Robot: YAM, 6 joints.
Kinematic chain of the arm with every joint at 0, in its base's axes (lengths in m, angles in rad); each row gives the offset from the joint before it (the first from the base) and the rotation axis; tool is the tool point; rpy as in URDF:
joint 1: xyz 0 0 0.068 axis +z
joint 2: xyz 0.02 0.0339 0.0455 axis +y
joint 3: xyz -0.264 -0.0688 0 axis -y
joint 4: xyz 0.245 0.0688 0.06 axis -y
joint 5: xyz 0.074 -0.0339 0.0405 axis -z
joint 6: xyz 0.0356 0 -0.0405 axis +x
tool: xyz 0 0 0 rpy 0 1.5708 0
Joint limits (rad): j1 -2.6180..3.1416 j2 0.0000..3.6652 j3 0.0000..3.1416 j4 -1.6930..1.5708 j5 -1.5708..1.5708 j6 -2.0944..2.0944
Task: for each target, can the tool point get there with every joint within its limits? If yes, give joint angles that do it. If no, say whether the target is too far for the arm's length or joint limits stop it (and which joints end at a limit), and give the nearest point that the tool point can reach.
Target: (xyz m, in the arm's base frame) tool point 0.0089 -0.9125 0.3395
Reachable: no: too far | nearest point 0.0061 -0.6267 0.2671 | short by 0.295 m
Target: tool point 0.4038 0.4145 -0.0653
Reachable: yes | joints 0.8540 3.1771 2.3448 0.5062 1.1253 0.3471
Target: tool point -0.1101 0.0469 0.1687
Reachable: yes | joints 2.4494 0.6667 0.2543 -0.4668 -1.2818 -1.6841
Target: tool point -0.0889 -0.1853 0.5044
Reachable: yes | joints -2.1544 1.0960 1.4469 -0.1889 -0.9002 0.1183
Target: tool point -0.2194 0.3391 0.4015
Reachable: yes | joints -0.9435 0.3538 2.8111 -1.4199 -0.6465 0.7843
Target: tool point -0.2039 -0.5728 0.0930
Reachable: yes | joints -1.8624 3.0188 2.4429 0.9100 1.0352 -1.6528
